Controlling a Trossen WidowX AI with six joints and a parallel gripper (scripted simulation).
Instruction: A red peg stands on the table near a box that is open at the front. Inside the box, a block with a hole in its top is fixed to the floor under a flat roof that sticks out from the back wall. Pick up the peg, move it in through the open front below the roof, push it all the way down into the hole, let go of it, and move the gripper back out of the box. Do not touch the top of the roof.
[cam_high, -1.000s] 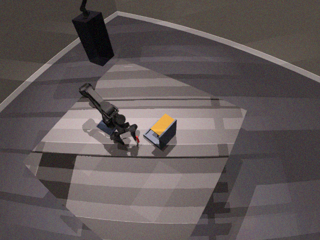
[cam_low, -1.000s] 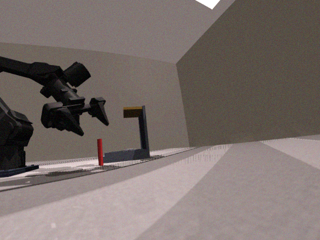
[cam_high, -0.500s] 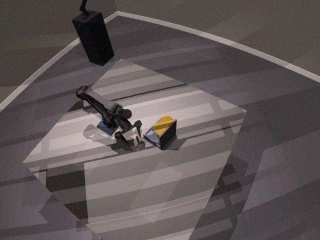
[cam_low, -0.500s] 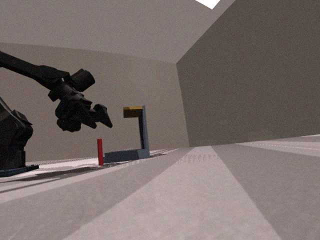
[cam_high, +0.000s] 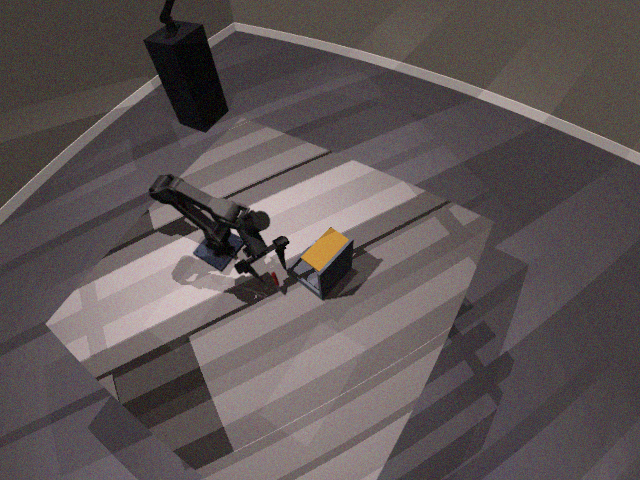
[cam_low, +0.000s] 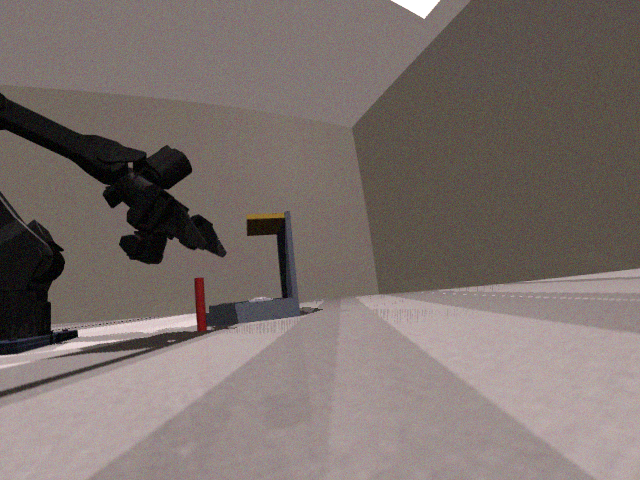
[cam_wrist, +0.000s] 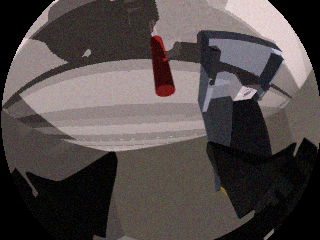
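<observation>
The red peg is 3 cm behind my gripper tip, 2 cm to the left of it and 8 cm below it. The rest, counted from my gripper tip: back wall 16 cm ahead, 12 cm to the left, 1 cm below; roof 12 cm ahead, 13 cm to the left, 8 cm above.
</observation>
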